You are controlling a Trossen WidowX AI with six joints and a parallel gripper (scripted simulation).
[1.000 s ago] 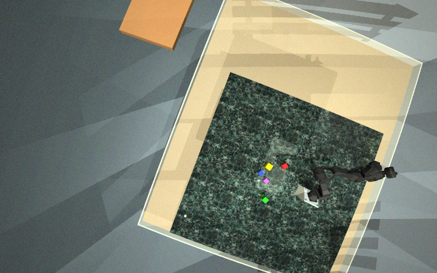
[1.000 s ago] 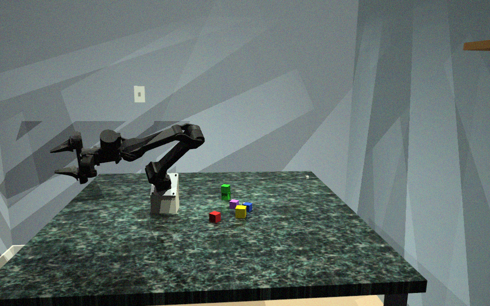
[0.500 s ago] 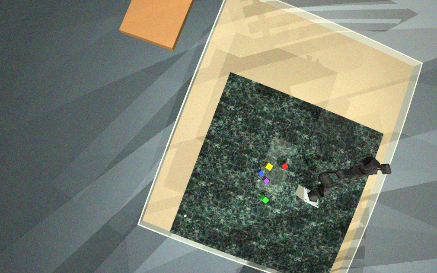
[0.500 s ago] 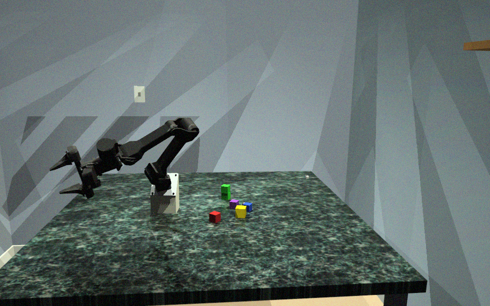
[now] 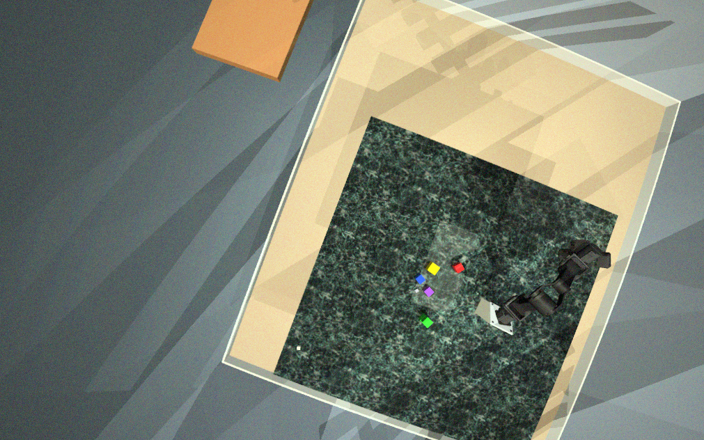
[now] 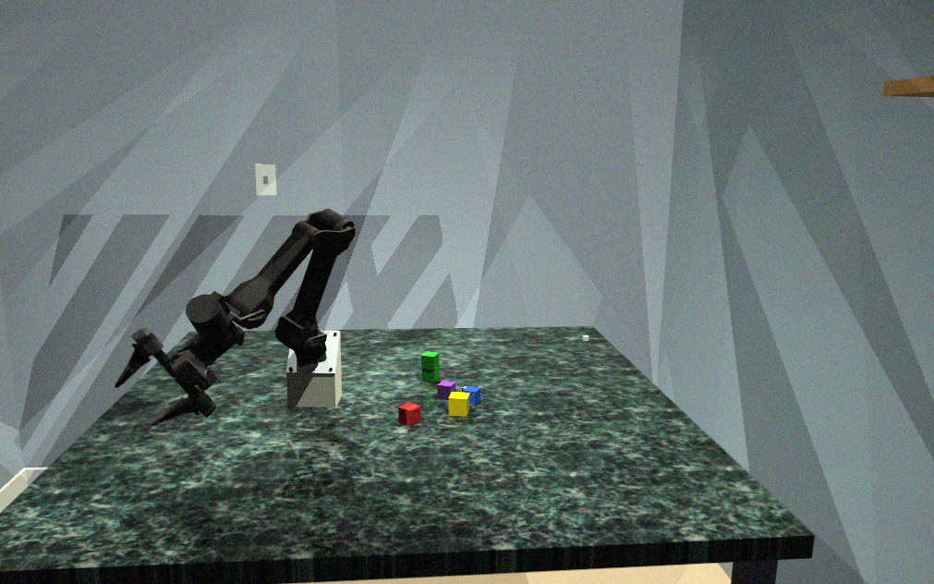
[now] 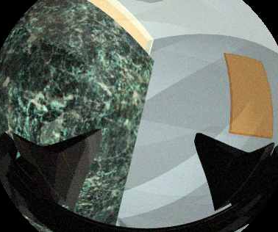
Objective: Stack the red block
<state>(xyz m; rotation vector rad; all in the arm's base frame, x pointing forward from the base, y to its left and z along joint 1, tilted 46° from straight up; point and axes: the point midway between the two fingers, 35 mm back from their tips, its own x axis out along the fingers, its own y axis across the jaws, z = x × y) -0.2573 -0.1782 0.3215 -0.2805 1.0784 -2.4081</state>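
My gripper tip is 510 mm short of the red block, 210 mm to the right of it and 130 mm above it. From my gripper tip the other things lie so: purple block 620 mm ahead, 340 mm to the left, 130 mm below; then yellow block 620 mm ahead, 240 mm to the left, 130 mm below; then blue block 670 mm ahead, 300 mm to the left, 130 mm below.
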